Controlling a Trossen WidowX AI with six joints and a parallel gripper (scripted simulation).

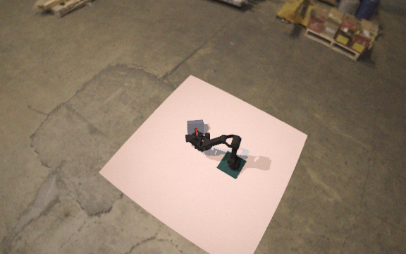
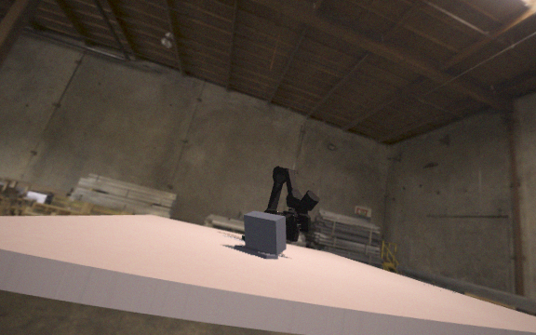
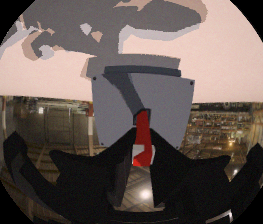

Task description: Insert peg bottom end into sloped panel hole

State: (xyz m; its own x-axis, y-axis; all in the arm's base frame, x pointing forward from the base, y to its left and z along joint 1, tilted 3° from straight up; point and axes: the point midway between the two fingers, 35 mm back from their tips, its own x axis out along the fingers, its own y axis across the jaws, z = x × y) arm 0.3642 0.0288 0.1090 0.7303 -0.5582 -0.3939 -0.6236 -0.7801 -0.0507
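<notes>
My gripper tip is 4 cm short of the grey sloped panel, 3 cm to the left of it and 2 cm above it. From my gripper tip the other things lie so: red peg 1 cm behind, 1 cm to the left, 1 cm above.
</notes>
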